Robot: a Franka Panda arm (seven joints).
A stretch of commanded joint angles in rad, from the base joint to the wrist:
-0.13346, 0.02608, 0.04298, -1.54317, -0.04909, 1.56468, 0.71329
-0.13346, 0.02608, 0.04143, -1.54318, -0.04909, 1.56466, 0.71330
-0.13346, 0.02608, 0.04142, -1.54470, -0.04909, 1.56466, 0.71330
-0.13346, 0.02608, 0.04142, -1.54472, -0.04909, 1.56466, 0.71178
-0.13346, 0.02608, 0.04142, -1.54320, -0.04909, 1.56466, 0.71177
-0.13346, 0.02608, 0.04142, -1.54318, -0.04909, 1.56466, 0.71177
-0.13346, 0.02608, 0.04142, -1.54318, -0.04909, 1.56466, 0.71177
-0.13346, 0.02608, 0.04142, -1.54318, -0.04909, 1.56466, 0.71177
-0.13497, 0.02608, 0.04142, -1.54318, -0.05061, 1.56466, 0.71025
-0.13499, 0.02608, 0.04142, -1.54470, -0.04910, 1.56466, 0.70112
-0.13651, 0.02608, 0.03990, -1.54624, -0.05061, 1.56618, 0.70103
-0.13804, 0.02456, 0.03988, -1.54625, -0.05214, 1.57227, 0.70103
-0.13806, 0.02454, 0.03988, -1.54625, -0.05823, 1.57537, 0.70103
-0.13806, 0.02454, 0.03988, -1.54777, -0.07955, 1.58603, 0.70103
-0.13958, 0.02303, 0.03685, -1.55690, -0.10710, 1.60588, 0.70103
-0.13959, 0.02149, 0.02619, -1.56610, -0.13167, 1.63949, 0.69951
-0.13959, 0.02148, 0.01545, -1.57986, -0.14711, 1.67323, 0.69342
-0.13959, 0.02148, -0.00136, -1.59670, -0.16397, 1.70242, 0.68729
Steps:
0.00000, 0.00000, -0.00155, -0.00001, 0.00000, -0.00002, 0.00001
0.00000, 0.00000, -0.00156, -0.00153, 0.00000, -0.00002, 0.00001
0.00000, 0.00000, -0.00156, -0.00155, 0.00000, -0.00002, -0.00151
0.00000, 0.00000, -0.00156, -0.00003, 0.00000, -0.00002, -0.00152
0.00000, 0.00000, -0.00156, -0.00001, 0.00000, -0.00002, -0.00152
0.00000, 0.00000, -0.00156, -0.00001, 0.00000, -0.00002, -0.00152
0.00000, 0.00000, -0.00156, -0.00001, 0.00000, -0.00002, -0.00152
-0.00151, 0.00000, -0.00156, -0.00001, -0.00152, -0.00002, -0.00304
-0.00153, 0.00000, -0.00156, -0.00153, -0.00001, -0.00002, -0.01217
-0.00305, 0.00000, -0.00308, -0.00307, -0.00152, 0.00150, -0.01226
-0.00458, -0.00152, -0.00310, -0.00308, -0.00305, 0.00759, -0.01226
-0.00460, -0.00154, -0.00310, -0.00308, -0.00914, 0.01069, -0.01226
-0.00460, -0.00154, -0.00310, -0.00460, -0.03046, 0.02135, -0.01226
-0.00612, -0.00305, -0.00613, -0.01373, -0.05801, 0.04120, -0.01226
-0.00613, -0.00459, -0.01679, -0.02293, -0.08258, 0.07481, -0.01378
-0.00613, -0.00460, -0.02753, -0.03669, -0.09802, 0.10855, -0.01987
-0.00613, -0.00460, -0.04434, -0.05353, -0.11488, 0.13774, -0.02600

